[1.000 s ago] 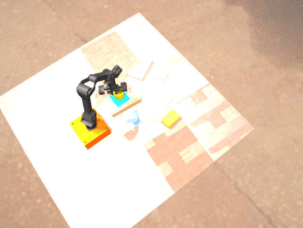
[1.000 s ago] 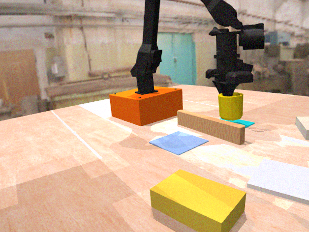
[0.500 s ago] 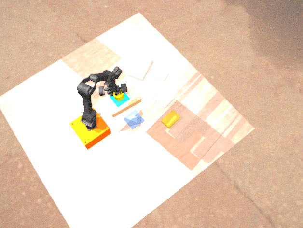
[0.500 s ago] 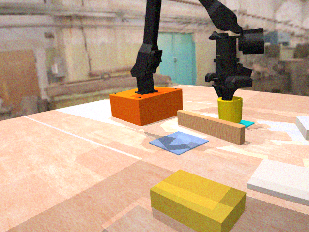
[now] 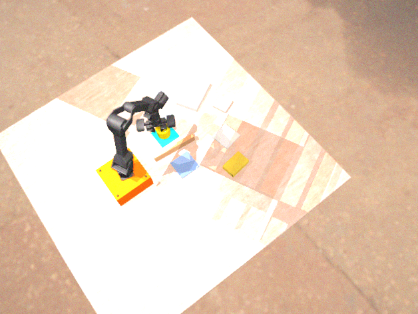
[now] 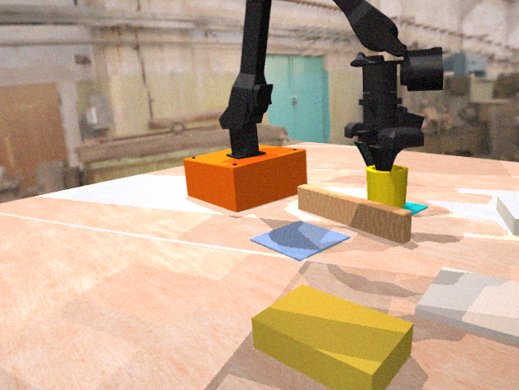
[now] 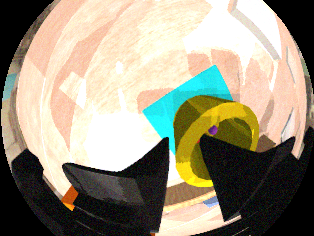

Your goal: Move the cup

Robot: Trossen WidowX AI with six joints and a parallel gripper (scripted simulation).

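Right now my gripper tip is 2 cm short of the yellow cup, 1 cm to the left of it and 1 cm above it. Round my gripper tip: wooden bar (4 cm ahead, 11 cm to the right, 3 cm below); then cyan pad (3 cm ahead, 1 cm to the right, 5 cm below); then blue pad (5 cm ahead, 21 cm to the right, 5 cm below).
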